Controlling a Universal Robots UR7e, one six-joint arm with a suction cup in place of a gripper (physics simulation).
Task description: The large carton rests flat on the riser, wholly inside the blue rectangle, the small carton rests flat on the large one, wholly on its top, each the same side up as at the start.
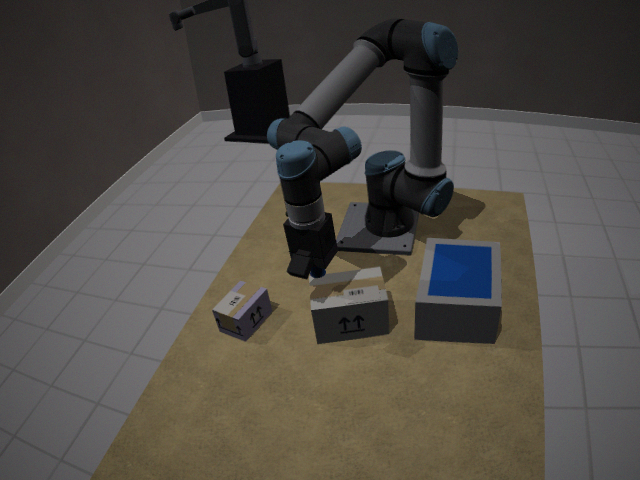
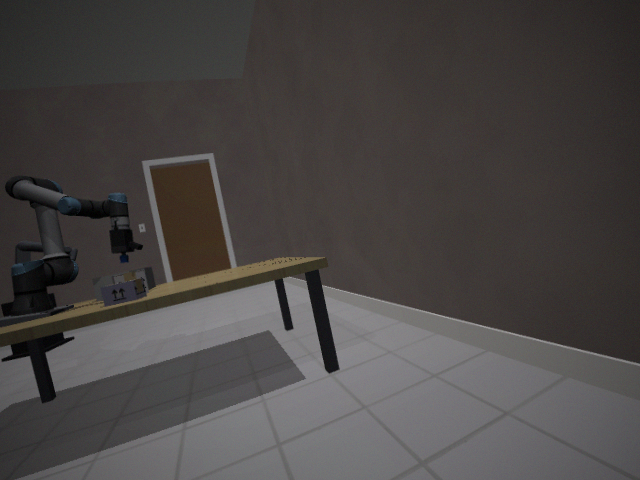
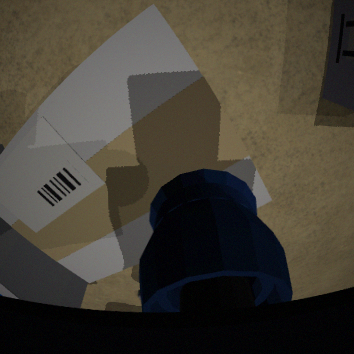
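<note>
The large carton (image 1: 350,305) (image 2: 122,287) (image 3: 88,140) stands on the table with its arrows up and a barcode label on top. My suction cup (image 1: 317,272) (image 2: 124,258) (image 3: 207,225) hangs a little above the carton's far left corner, apart from it, and holds nothing. The small carton (image 1: 243,310) (image 3: 338,53) lies to the left, turned at an angle. The grey riser (image 1: 456,319) stands to the right of the large carton, with the blue rectangle (image 1: 460,270) bare on its top.
The arm's base plate (image 1: 356,233) sits behind the large carton. The tan table top (image 1: 347,405) (image 2: 223,281) stands on black legs (image 2: 322,320). A black pedestal (image 1: 256,97) with a second arm stands on the floor behind.
</note>
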